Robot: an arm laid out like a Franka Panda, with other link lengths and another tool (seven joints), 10 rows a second.
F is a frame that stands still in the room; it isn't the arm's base.
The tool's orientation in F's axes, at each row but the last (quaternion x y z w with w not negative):
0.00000, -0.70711, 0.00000, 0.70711
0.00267, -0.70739, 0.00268, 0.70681
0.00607, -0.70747, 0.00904, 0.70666
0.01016, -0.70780, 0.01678, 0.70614
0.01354, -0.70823, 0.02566, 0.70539
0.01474, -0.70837, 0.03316, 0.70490
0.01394, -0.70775, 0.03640, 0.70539
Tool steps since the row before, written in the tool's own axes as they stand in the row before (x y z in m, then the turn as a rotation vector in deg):
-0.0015, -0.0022, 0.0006, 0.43, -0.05, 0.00
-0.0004, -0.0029, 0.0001, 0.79, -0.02, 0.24
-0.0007, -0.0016, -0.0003, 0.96, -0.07, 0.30
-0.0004, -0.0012, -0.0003, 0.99, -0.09, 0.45
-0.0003, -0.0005, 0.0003, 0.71, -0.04, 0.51
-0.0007, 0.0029, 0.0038, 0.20, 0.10, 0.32
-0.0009, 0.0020, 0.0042, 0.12, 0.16, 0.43
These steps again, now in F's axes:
-0.0006, -0.0022, -0.0015, 0.00, -0.05, 0.43
-0.0001, -0.0029, -0.0004, -0.24, -0.02, 0.79
0.0003, -0.0016, -0.0007, -0.30, -0.07, 0.96
0.0003, -0.0012, -0.0004, -0.45, -0.10, 0.99
-0.0003, -0.0005, -0.0003, -0.51, -0.06, 0.71
-0.0040, 0.0026, -0.0008, -0.33, 0.08, 0.20
-0.0043, 0.0017, -0.0010, -0.44, 0.13, 0.11

